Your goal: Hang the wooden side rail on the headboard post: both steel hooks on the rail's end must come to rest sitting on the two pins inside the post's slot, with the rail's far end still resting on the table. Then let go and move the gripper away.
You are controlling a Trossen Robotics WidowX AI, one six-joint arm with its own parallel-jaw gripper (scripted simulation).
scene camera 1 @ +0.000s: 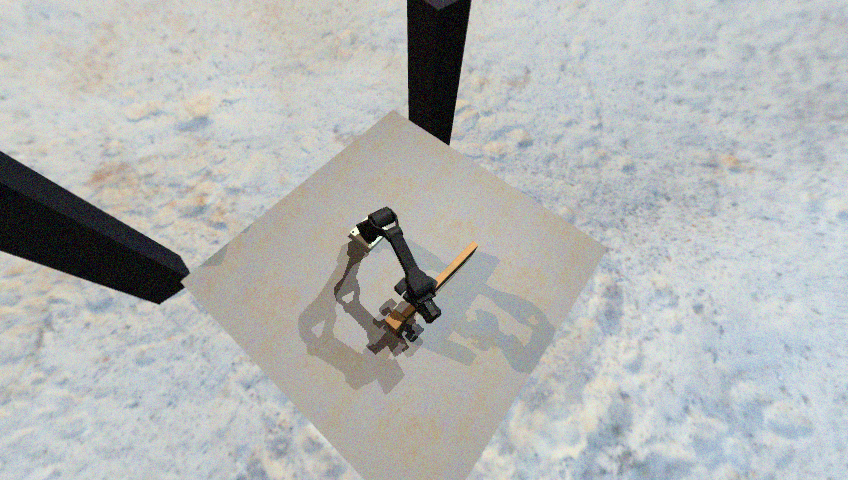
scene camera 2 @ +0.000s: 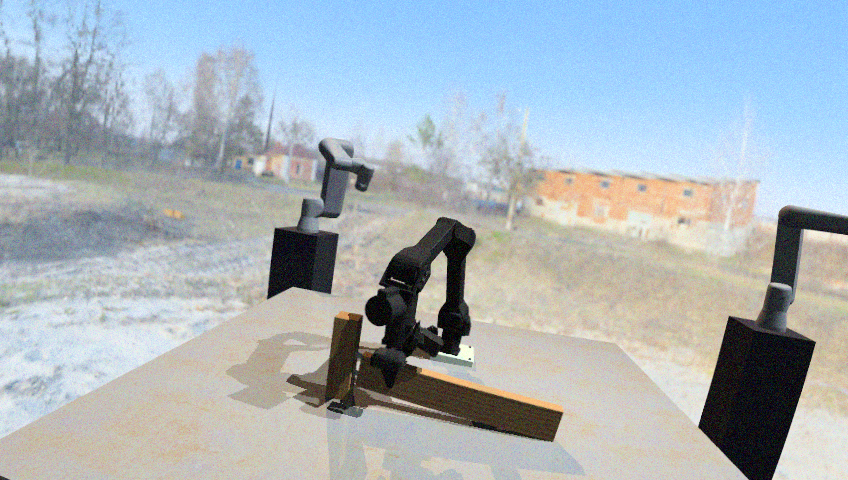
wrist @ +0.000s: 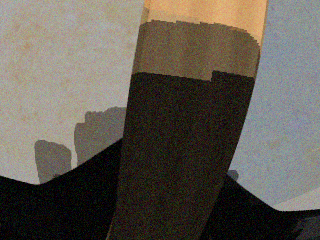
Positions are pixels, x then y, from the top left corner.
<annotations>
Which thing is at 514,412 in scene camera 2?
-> A wooden side rail.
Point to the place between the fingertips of my gripper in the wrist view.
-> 157,150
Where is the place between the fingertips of my gripper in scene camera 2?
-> At 391,384
</annotations>
